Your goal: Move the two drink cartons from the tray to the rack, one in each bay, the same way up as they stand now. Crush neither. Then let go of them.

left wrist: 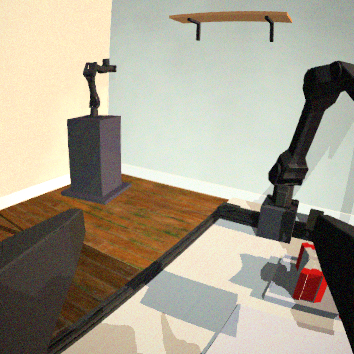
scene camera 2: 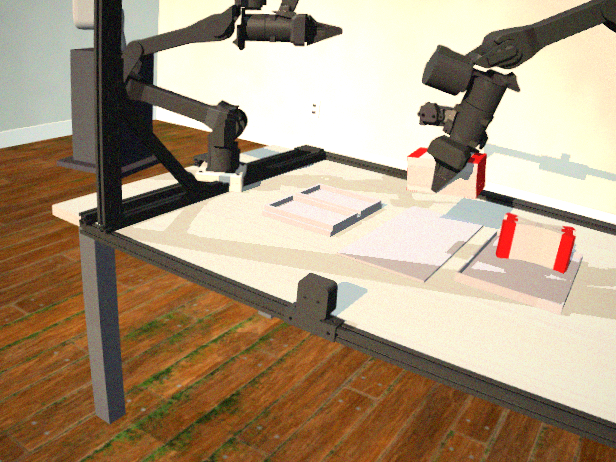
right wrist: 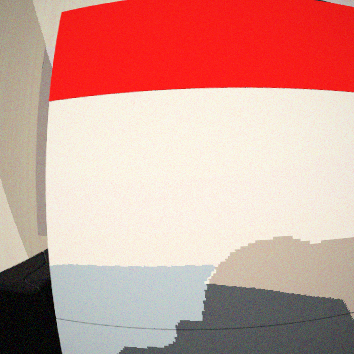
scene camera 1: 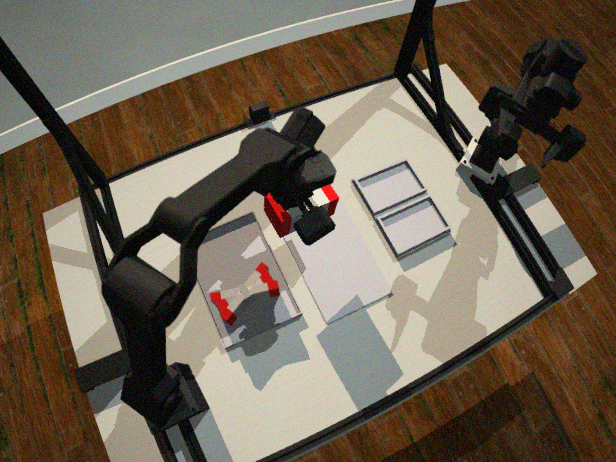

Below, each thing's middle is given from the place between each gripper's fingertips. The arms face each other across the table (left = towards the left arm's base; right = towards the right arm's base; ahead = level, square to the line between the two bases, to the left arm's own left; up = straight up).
The pale mat (scene camera 1: 342,275) lies 5 cm ahead of my right hand, 3 cm to the left of it and 12 cm below it. Round my right hand: tray (scene camera 1: 229,254) (17 cm to the right, 12 cm below).
The pale mat lies 35 cm below my left hand, 24 cm to the right of it and 16 cm behind it. The rest, counted from my left hand: tray (44 cm to the right, 35 cm below, 20 cm behind).
